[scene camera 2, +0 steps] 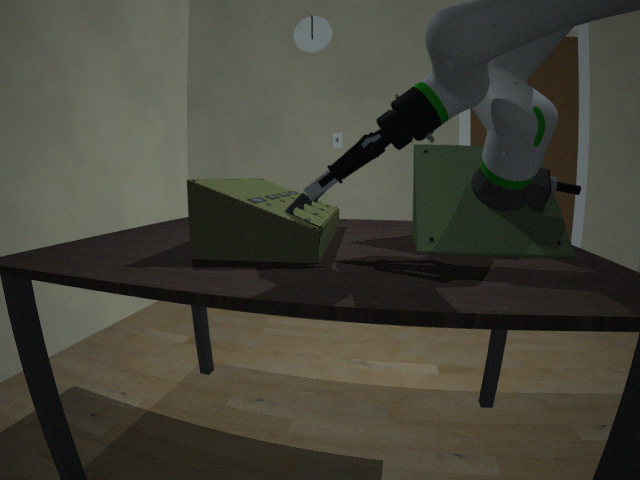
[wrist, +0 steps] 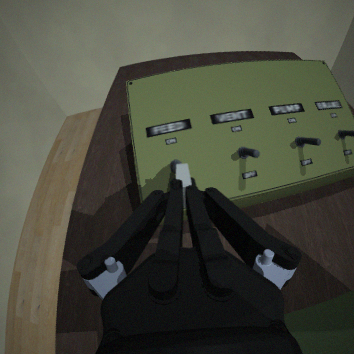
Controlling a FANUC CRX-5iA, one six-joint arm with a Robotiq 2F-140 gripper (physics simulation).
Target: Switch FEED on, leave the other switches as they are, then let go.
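Places are measured from the arm's base along level axes (x right, y ahead, z up), in centimetres.
Where they show: gripper, between the fingertips: [scene camera 2: 308,195] [wrist: 181,172]; arm's base, origin of its link: [scene camera 2: 501,188].
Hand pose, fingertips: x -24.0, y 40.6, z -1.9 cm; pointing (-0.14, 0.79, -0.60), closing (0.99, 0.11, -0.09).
Things, the pixels of their top centre, and the offset from my fingertips. "pt": a spot on its surface instead. Level surfaces: height alone.
- FEED switch, centre of its top: [wrist: 173,159] [scene camera 2: 296,192] dx -1.2, dy +1.9, dz +0.5 cm
- VENT switch, centre of its top: [wrist: 252,143] dx +10.4, dy +4.8, dz +0.5 cm
- PUMP switch, centre of its top: [wrist: 314,133] dx +22.1, dy +7.6, dz +0.5 cm
- rightmost switch, a spot on its surface: [wrist: 346,133] pt dx +33.1, dy +10.8, dz -2.0 cm
- dark table, height of its surface: dz -12.2 cm
A green sloped switch box [scene camera 2: 248,232] [wrist: 200,145] stands on the table. In the wrist view its FEED label [wrist: 168,127] is at the left, above a small ON plate. The base of the FEED switch [wrist: 175,164] shows beneath; its lever is mostly hidden by the fingertips. The VENT switch [wrist: 248,152], PUMP switch [wrist: 307,141] and rightmost switch [wrist: 346,133] have levers that stick out to the right. My gripper [scene camera 2: 306,198] [wrist: 181,172] is shut and empty, its tips low over the panel at the FEED switch. Whether they touch the lever cannot be told.
The dark table [scene camera 2: 232,281] [wrist: 95,170] carries the box and a green mounting block [scene camera 2: 439,206] under the arm's base at the right. The neighbouring levers stand to the right of the fingers in the wrist view. A wall clock [scene camera 2: 312,34] hangs behind.
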